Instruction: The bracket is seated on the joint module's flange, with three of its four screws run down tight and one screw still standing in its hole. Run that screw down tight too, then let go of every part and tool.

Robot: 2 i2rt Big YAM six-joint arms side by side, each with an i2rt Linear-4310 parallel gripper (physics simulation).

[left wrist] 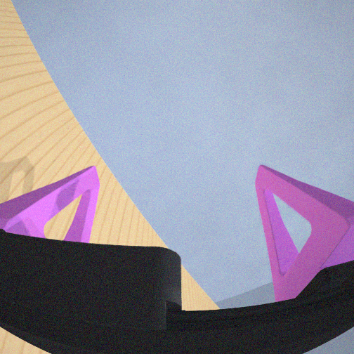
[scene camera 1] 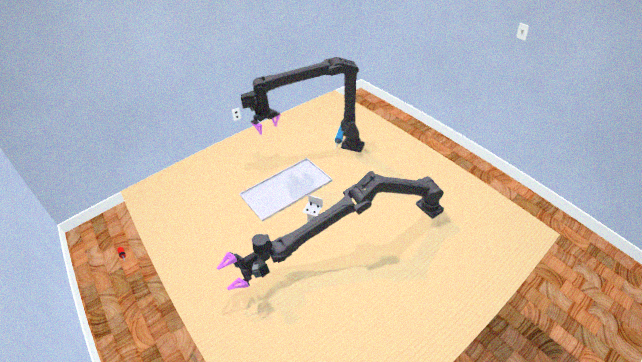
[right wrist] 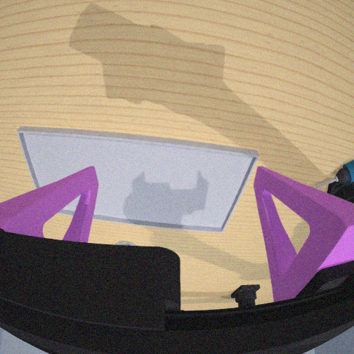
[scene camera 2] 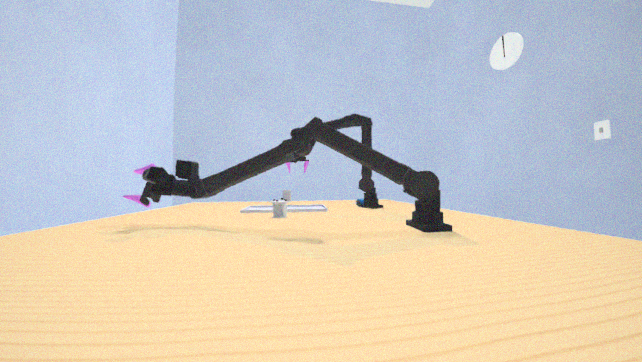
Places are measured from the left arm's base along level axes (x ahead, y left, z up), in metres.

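Pixels of known places: left gripper, between the fingertips: [scene camera 1: 222,279] [scene camera 2: 129,183]; right gripper, between the fingertips: [scene camera 1: 268,130] [scene camera 2: 297,172]; left arm's base, origin of its link: [scene camera 1: 429,207] [scene camera 2: 427,227]; right arm's base, origin of its link: [scene camera 1: 353,146] [scene camera 2: 370,207].
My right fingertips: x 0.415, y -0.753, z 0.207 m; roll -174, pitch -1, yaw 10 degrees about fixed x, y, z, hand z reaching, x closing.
Note:
For each thing: its middle in the pictures, then the offset to it from my right fingertips.
- white bracket, middle of its body: [scene camera 2: 279,197] [scene camera 1: 312,206] 0.125 m down, 0.056 m ahead, 0.463 m left
- pale joint module, middle of its body: [scene camera 2: 279,209] [scene camera 1: 313,213] 0.175 m down, 0.056 m ahead, 0.463 m left
- blue screwdriver, middle of its body: [scene camera 1: 339,136] [scene camera 2: 362,202] 0.187 m down, 0.402 m back, 0.070 m left
- red-handled screwdriver, middle of its body: [scene camera 1: 122,255] 0.403 m down, 0.958 m ahead, 0.078 m right
The white bracket [scene camera 1: 315,201] [scene camera 2: 286,195] sits on the pale joint module [scene camera 1: 310,218] [scene camera 2: 279,209] beside the tray, with dark screw heads on its flat part; their heights are too small to tell. The blue screwdriver [scene camera 1: 339,135] [scene camera 2: 360,202] [right wrist: 350,171] is against the right arm's base, out of both grippers. A red-handled screwdriver [scene camera 1: 121,252] lies on the wooden floor beyond the table's left edge. My left gripper [scene camera 1: 223,278] [scene camera 2: 130,184] [left wrist: 177,174] is open and empty over the table's near left part. My right gripper [scene camera 1: 268,129] [scene camera 2: 297,172] [right wrist: 175,174] is open and empty, high behind the tray.
The shallow grey tray [scene camera 1: 252,206] [scene camera 2: 257,210] [right wrist: 137,137] lies behind the module with no part visible in it. The left arm's forearm [scene camera 1: 320,221] passes over the table close in front of the module. Walls stand behind the table.

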